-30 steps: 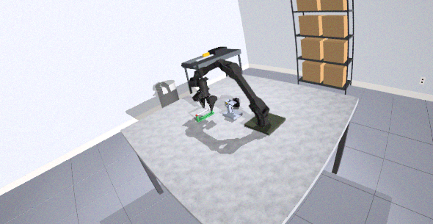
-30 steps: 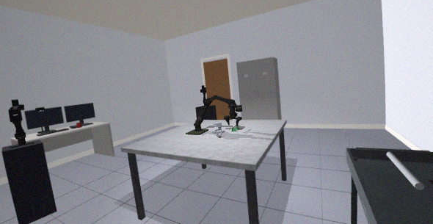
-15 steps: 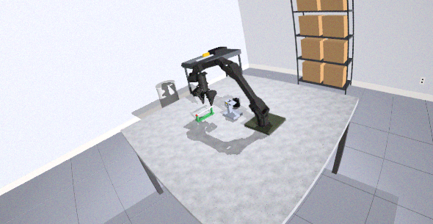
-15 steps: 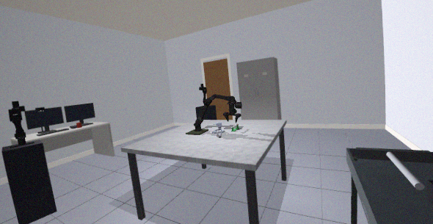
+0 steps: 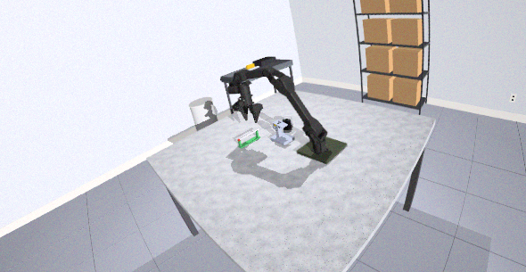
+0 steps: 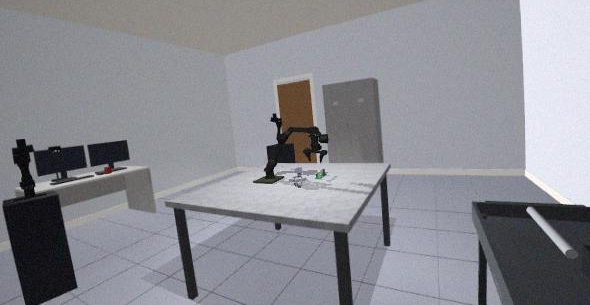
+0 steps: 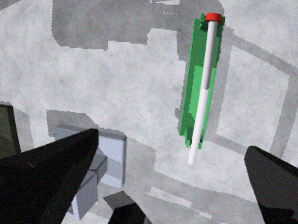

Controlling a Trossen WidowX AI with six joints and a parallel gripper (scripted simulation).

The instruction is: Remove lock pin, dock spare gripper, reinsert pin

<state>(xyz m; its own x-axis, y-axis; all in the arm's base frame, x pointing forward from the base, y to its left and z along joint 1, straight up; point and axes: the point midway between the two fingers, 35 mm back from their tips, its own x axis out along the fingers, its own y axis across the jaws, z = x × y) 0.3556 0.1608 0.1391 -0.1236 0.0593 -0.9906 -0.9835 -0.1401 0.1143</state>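
Now: gripper tip 230 mm to the left of the spare gripper and 90 mm above it. From my gripper tip the other things lie so: mount: 110 mm to the right, 100 mm behind, 70 mm below; then green holder: 100 mm below, 30 mm to the left, 20 mm ahead.
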